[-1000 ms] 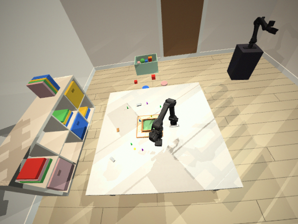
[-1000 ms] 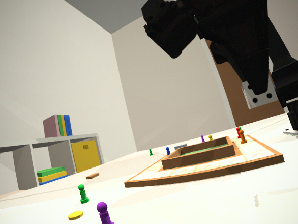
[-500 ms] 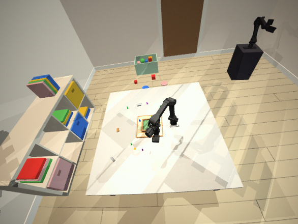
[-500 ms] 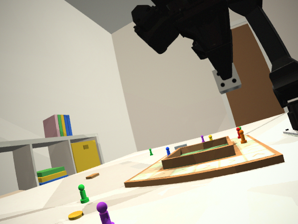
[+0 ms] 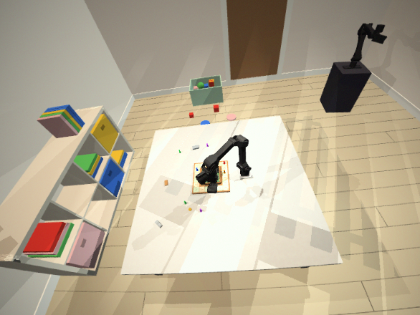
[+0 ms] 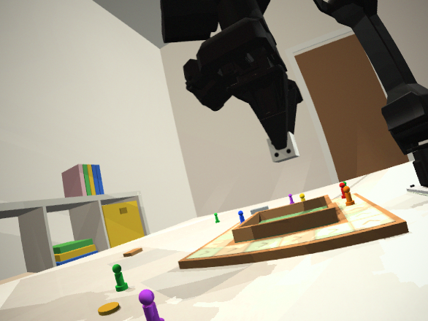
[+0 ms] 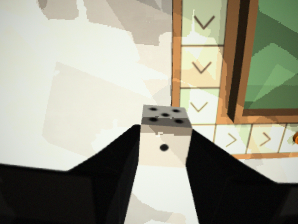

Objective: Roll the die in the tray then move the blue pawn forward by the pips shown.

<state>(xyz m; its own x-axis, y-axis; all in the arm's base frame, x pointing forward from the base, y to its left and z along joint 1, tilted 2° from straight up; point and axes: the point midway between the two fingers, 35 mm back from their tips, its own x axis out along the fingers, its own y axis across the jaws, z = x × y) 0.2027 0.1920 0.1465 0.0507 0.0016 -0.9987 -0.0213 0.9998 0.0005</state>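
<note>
My gripper tip is now 20 cm to the left of the blue pawn, 18 cm short of it and 9 cm above it. From my gripper tip the other things lie so: orange pawn (19 cm to the right, 9 cm below, 5 cm behind); green tray floor (15 cm to the right, 11 cm below, 6 cm ahead); white die (right at my gripper tip).
</note>
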